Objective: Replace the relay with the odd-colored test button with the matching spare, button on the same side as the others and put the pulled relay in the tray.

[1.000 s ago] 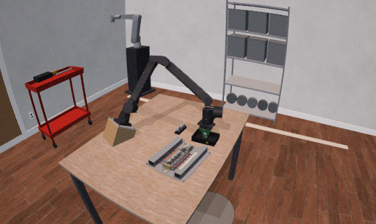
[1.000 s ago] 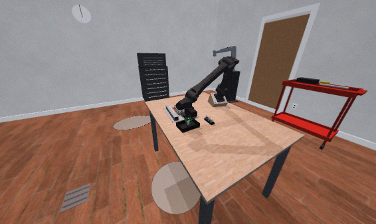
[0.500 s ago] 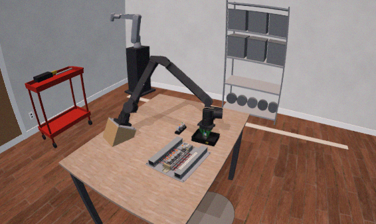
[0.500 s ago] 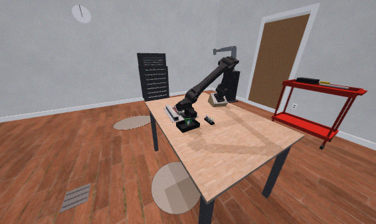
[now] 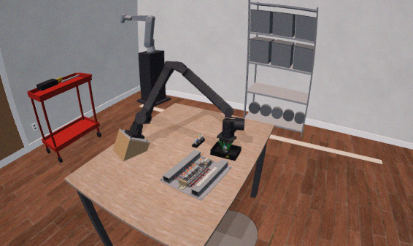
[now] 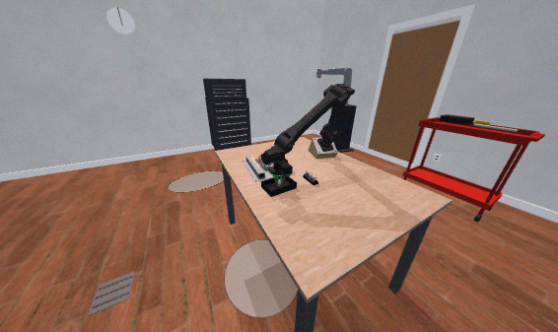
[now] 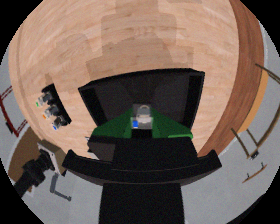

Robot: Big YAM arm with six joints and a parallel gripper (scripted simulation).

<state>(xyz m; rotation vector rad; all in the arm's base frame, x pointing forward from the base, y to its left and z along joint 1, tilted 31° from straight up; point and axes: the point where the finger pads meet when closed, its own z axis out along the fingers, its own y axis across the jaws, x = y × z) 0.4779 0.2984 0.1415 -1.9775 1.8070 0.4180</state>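
Now: hand 1 cm above the black tray. Also, from my hand: small black stand: 20 cm behind, 2 cm to the right, 2 cm below.
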